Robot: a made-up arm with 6 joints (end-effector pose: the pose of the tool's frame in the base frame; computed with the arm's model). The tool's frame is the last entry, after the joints.
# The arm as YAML. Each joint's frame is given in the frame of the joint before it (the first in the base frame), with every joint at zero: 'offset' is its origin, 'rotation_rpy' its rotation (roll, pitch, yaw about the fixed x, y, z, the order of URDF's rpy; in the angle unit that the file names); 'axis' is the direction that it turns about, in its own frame. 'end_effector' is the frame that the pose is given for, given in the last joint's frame.
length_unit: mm
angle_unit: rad
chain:
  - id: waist
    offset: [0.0, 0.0, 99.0]
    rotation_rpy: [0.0, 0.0, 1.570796]
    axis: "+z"
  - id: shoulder
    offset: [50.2, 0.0, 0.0]
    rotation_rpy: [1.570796, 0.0, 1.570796]
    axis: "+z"
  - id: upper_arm
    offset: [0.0, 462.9, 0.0]
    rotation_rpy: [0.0, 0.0, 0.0]
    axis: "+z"
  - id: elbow
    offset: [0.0, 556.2, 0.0]
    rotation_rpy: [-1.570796, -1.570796, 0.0]
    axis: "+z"
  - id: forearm
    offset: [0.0, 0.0, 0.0]
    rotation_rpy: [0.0, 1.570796, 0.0]
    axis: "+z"
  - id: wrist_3
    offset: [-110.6, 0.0, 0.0]
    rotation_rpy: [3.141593, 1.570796, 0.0]
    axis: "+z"
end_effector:
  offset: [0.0, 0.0, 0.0]
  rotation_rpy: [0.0, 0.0, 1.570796]
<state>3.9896 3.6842 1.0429 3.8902 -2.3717 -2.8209</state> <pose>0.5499 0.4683 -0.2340 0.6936 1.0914 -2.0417</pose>
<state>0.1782 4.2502 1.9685 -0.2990 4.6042 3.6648</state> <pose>-0.5601 -0.0170 0.4289 2.1227 -0.6886 -1.8476</pose>
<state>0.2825 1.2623 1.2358 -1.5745 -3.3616 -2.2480</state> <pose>0.6747 0.2230 -0.1190 0.4848 -0.4724 -0.3053</pose>
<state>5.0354 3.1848 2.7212 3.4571 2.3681 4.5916</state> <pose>-0.0589 0.2587 0.0530 -2.5803 -0.9630 0.2950</pose>
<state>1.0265 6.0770 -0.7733 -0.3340 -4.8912 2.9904</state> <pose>-0.2794 -0.4335 0.9585 -0.6558 0.0413 -2.3302</pose>
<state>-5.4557 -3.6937 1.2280 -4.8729 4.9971 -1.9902</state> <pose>-0.0352 -0.1189 -0.7639 1.9420 -1.3942 1.6974</pose>
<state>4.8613 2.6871 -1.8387 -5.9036 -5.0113 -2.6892</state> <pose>0.1937 -0.6887 -0.0013 1.6318 -2.0183 1.5452</pose>
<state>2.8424 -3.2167 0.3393 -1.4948 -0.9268 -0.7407</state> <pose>0.0752 -0.1680 -0.9654 1.5371 1.9465 -1.1010</pose>
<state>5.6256 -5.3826 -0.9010 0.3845 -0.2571 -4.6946</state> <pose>0.2905 -0.1742 1.0497 -0.2222 -0.1652 1.3078</pose>
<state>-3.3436 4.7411 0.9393 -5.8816 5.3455 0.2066</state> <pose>0.8617 -0.1921 0.5778 -1.8882 0.2963 -1.9666</pose>
